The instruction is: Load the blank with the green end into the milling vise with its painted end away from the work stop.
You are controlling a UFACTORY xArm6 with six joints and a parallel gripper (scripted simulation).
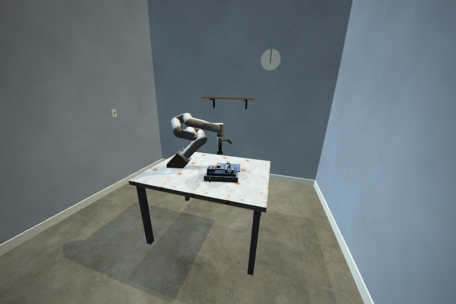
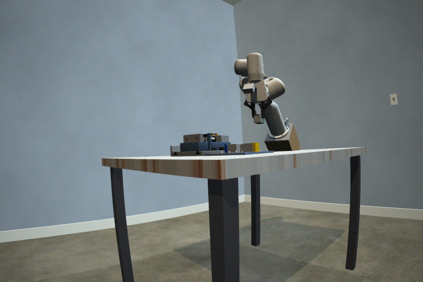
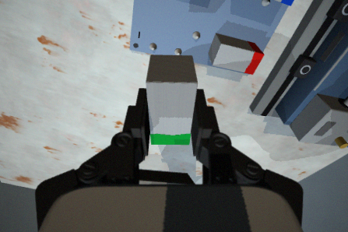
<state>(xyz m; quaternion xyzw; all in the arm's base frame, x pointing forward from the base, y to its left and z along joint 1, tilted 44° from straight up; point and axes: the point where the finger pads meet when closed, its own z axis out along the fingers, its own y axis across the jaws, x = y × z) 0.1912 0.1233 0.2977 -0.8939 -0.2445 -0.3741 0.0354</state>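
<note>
My hand is 20 mm above the green-ended blank. From my hand the other things lie so: red-ended blank (40 mm ahead, 80 mm to the right, 150 mm below); then blue-ended blank (120 mm ahead, 40 mm to the right, 150 mm below); then yellow-ended blank (80 mm ahead, 40 mm to the left, 150 mm below).
</note>
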